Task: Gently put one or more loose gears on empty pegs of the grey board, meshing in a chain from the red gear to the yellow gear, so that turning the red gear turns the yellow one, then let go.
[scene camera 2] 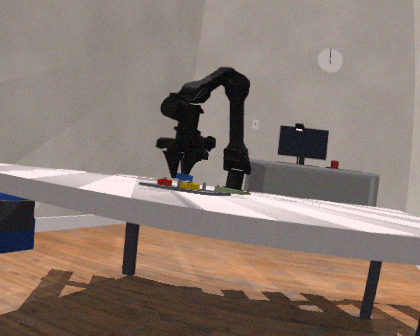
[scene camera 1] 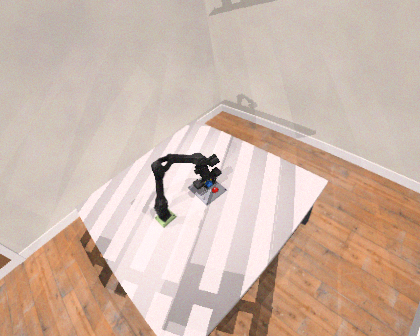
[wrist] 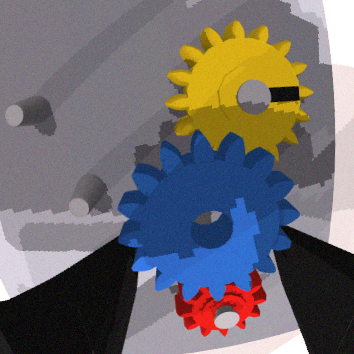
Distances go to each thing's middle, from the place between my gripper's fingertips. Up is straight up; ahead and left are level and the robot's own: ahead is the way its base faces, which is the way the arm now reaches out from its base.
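Here is the grey board (wrist: 104, 76), and my hand is 2 cm above it, 2 cm past it and 2 cm to the right of it. The blue gear (wrist: 161, 226) is 1 cm above my hand and 1 cm to the left of it. I also see the yellow gear (wrist: 209, 86), which is 1 cm below my hand, 4 cm to the left of it and 3 cm ahead of it, while the red gear (wrist: 199, 310) is 1 cm below my hand and 4 cm to the right of it.
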